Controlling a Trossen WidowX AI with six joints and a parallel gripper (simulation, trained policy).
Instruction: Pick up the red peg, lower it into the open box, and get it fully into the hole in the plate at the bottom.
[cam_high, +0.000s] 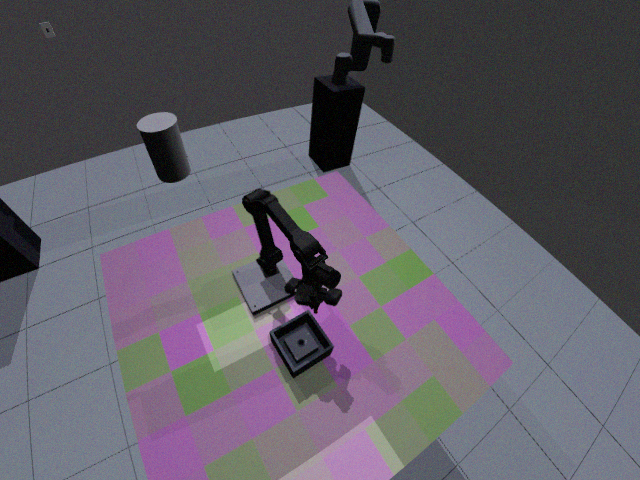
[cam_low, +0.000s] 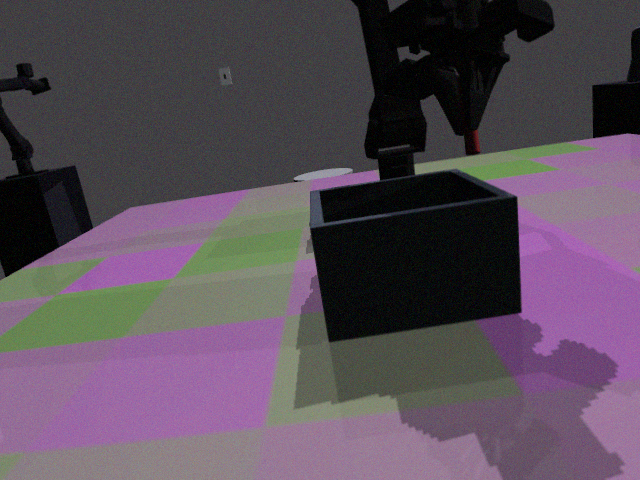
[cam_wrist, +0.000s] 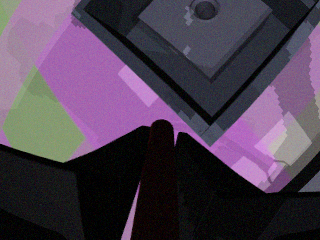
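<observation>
My gripper tip is now 60 mm short of the dark box, 80 mm to the left of it and 110 mm above it. From my gripper tip the other things lie so: red peg: 10 mm behind, 10 mm to the left, 20 mm above.
</observation>
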